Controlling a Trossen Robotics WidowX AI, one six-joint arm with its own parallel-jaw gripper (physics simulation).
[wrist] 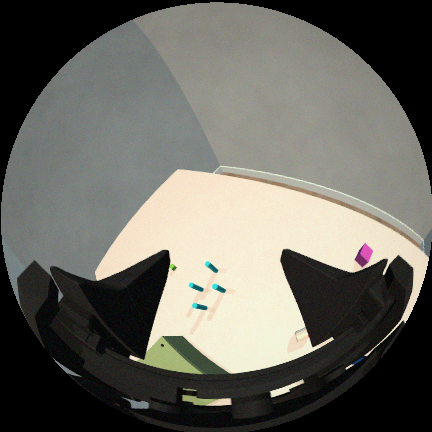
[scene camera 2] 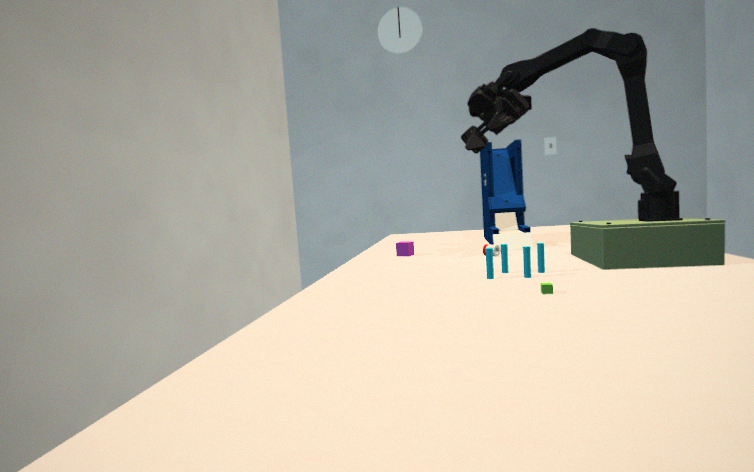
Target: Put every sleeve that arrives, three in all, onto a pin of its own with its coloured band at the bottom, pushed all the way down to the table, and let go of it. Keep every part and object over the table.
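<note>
One sleeve (scene camera 2: 494,250) (wrist: 300,334) lies on its side on the table, near the foot of the blue chute and behind the pins. Its red band is at its left end in the scene view; the finger on the right partly hides the sleeve in the wrist view. Several teal pins (scene camera 2: 526,262) (wrist: 218,288) stand upright and bare in a cluster on the table (scene camera 2: 356,356) (wrist: 235,215). My gripper (scene camera 2: 488,126) (wrist: 227,256) is open and empty, high above the table by the top of the blue chute. Two other sleeves do not show.
The blue chute (scene camera 2: 504,171) stands behind the pins, with a pale piece at its foot. A purple cube (scene camera 2: 404,248) (wrist: 364,255) lies left of it in the scene view. A small green cube (scene camera 2: 546,288) (wrist: 173,267) lies near the pins. The arm stands on a green box (scene camera 2: 662,246) (wrist: 172,356).
</note>
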